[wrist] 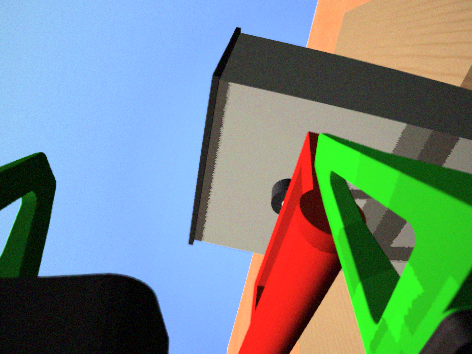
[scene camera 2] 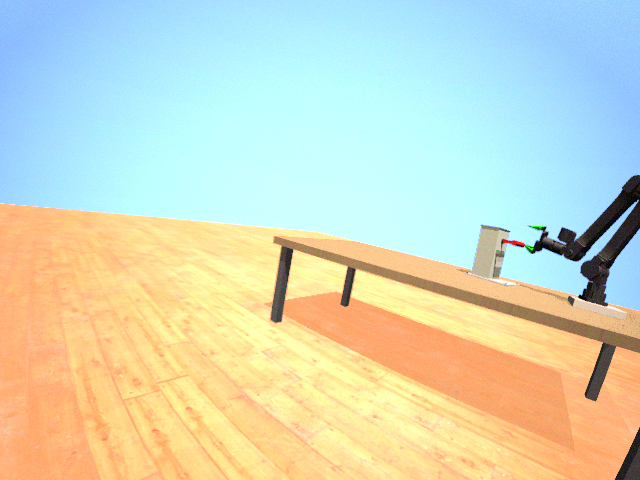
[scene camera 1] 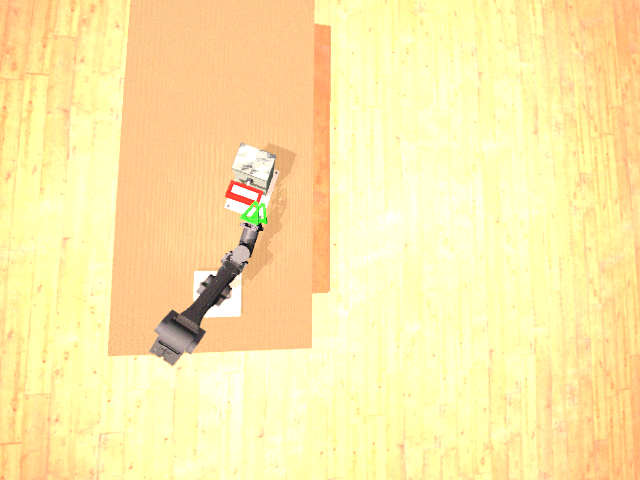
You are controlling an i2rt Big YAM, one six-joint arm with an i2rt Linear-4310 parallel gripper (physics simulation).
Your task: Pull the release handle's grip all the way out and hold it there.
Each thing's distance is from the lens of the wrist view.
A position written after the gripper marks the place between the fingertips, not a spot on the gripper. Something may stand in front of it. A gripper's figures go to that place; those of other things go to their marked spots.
gripper (wrist: 184, 157): 0.13 m
red release handle grip (wrist: 301, 262): 0.14 m
